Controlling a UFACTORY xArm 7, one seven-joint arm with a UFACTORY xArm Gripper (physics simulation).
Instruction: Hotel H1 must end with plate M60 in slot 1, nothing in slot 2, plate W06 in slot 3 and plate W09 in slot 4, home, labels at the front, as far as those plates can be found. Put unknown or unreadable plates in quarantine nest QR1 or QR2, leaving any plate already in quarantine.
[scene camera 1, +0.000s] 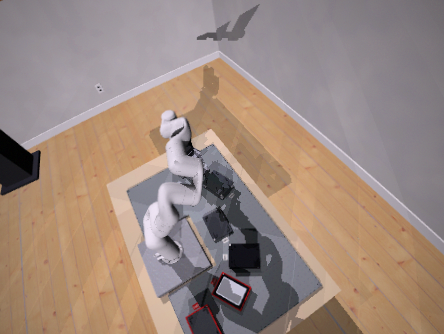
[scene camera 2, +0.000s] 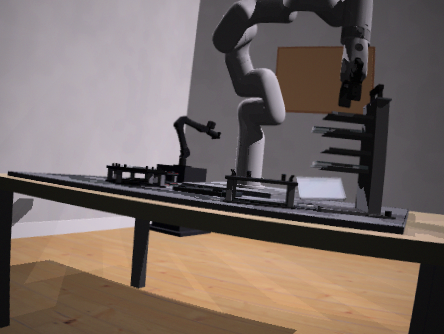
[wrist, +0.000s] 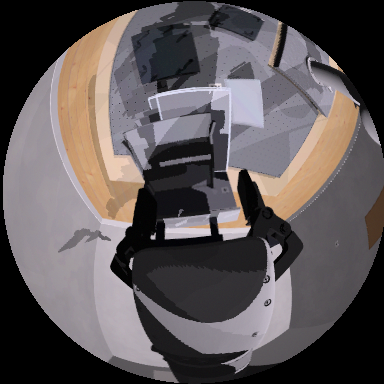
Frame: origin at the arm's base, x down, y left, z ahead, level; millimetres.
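Where they show: gripper, fingertip midpoint: (scene camera 2: 348, 103) (wrist: 192, 186); arm's base, origin of the base link: (scene camera 1: 171, 252) (scene camera 2: 246, 187).
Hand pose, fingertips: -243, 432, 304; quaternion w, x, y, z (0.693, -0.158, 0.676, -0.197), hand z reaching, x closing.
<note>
Things, the pixels of their top centre, and the offset from my fingertips, as dx, dy, dz. "pt": a spot on its surface instead.
- hotel's top shelf, middle of its top: (wrist: 173, 160) (scene camera 2: 347, 118) (scene camera 1: 189, 153) +40, +5, +20
- second shelf, surface spot: (scene camera 2: 340, 130) pt +76, +5, +71
- lowest shelf, middle of its top: (scene camera 2: 339, 163) +150, -5, +25
- third shelf, surface spot: (scene camera 2: 345, 151) pt +123, +19, +64
- dark raised fixture, middle of its top: (wrist: 161, 46) (scene camera 2: 262, 171) (scene camera 1: 217, 181) +187, -166, +105
- flat dark unit, middle of its top: (scene camera 2: 208, 187) (scene camera 1: 216, 223) +245, -393, -7
- black box, middle of its top: (scene camera 2: 136, 165) (scene camera 1: 244, 254) +203, -629, +51
My gripper (scene camera 2: 351, 96) (wrist: 192, 186) is open and empty, above the top shelf of the plate hotel (scene camera 2: 378, 155). The hotel's top shelf (scene camera 2: 350, 118) looks bare. Pale plates sit on the second shelf (scene camera 2: 340, 130) and the lowest shelf (scene camera 2: 337, 165); the third shelf (scene camera 2: 345, 151) looks bare. A pale plate (scene camera 2: 321, 188) (wrist: 245, 102) shows outside the hotel, low beside its base, and looks tilted in scene camera 2. In scene camera 1, a red-rimmed nest (scene camera 1: 237, 280) holds a pale plate (scene camera 1: 231, 291); the other red-rimmed nest (scene camera 1: 211, 319) shows dark inside. Labels are unreadable.
A dark raised fixture (scene camera 1: 218, 183) (wrist: 167, 52) stands near the hotel. A flat dark unit (scene camera 1: 217, 224) (wrist: 239, 22) and a black box (scene camera 1: 245, 256) lie farther along the mat. A small black jointed stand (scene camera 2: 184, 145) rises at the back. The arm's base plate (scene camera 1: 175, 280) is beside them.
</note>
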